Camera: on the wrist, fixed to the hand. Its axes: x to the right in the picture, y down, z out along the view.
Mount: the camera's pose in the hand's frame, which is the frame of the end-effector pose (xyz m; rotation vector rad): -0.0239 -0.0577 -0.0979 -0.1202 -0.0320 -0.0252
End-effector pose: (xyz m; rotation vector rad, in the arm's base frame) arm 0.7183 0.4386 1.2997 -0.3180 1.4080 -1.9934
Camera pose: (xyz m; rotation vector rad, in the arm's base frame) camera 0.6609 0.5379 1.3180 -0.4211 1.5136 -1.9191
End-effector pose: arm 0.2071 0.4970 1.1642 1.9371 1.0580 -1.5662
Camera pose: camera 0.2218 0.5974 1.2208 1.8200 1.1404 -1.5058
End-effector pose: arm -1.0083 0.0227 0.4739 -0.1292 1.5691 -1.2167
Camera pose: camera -1.1028 0.0714 0.5207 -0.2458 1.6169 -1.1343
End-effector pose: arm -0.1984 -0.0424 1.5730 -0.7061 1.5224 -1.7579
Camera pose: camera -0.2688 0.0398 1.6150 -0.8125 1.6142 -1.6761
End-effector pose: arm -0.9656 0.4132 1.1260 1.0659 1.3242 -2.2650
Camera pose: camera -0.9397 0.5239 1.1499 0.9738 1.4483 -2.1800
